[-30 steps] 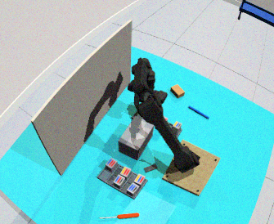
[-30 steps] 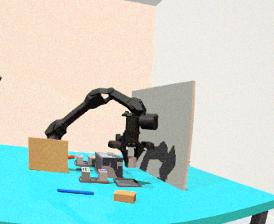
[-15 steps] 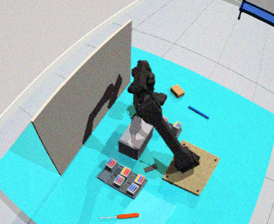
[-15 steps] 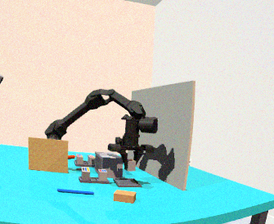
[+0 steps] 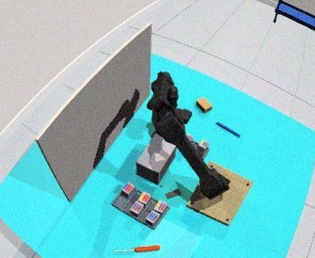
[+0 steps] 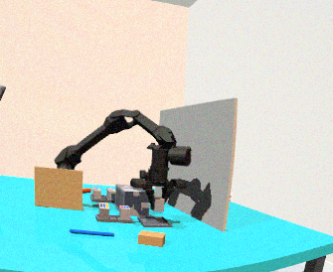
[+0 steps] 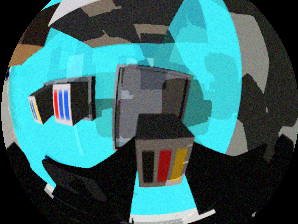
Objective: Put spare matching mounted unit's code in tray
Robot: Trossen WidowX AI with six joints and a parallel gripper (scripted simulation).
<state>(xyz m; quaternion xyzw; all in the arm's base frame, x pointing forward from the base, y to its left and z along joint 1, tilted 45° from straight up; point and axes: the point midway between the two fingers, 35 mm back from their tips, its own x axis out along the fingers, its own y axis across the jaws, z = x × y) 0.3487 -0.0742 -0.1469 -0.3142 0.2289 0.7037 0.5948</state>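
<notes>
Right now the dark tray is 10 mm behind my gripper tip and 60 mm below it. The rest, counted from my gripper tip: grey mounted unit (70 mm behind, 190 mm to the left, 10 mm below); spare (20 mm above); blue pen (230 mm behind, 180 mm to the right, 60 mm below).
</notes>
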